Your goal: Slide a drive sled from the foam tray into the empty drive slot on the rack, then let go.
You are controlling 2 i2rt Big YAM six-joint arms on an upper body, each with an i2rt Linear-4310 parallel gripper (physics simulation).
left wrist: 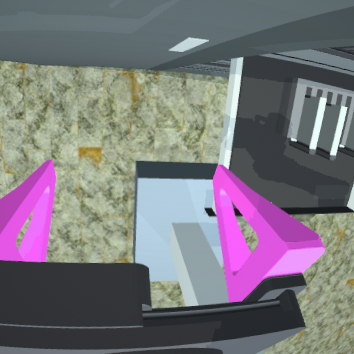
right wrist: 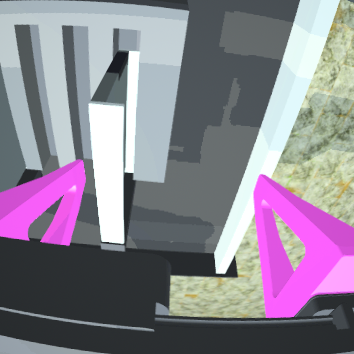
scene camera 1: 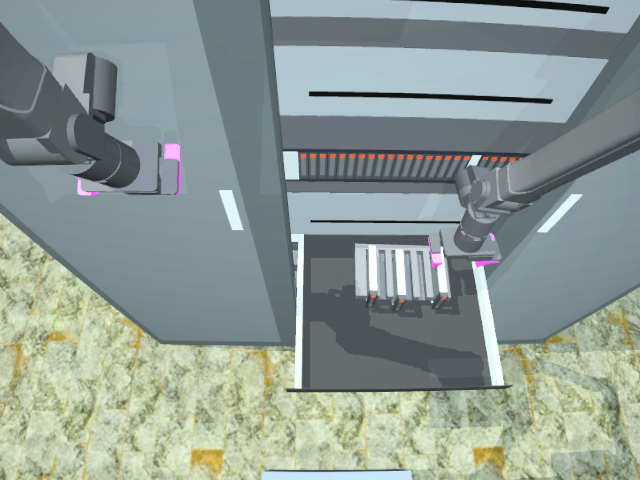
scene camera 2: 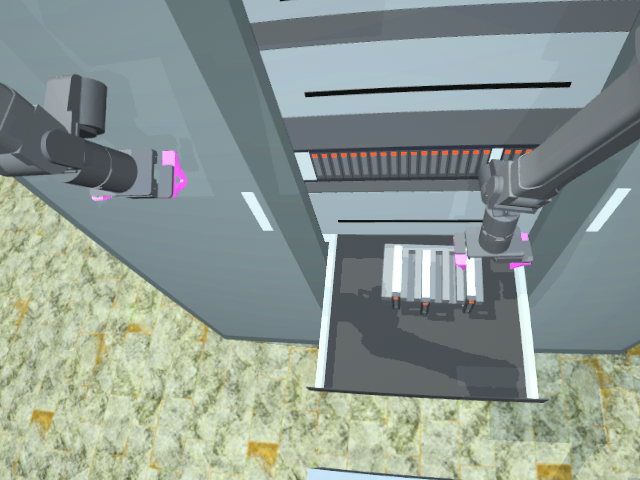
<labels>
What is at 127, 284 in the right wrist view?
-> My right gripper.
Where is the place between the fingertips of my left gripper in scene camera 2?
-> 159, 183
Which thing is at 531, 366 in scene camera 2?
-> A white side rails.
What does my right gripper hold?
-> Nothing.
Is my right gripper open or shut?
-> Open.
</labels>
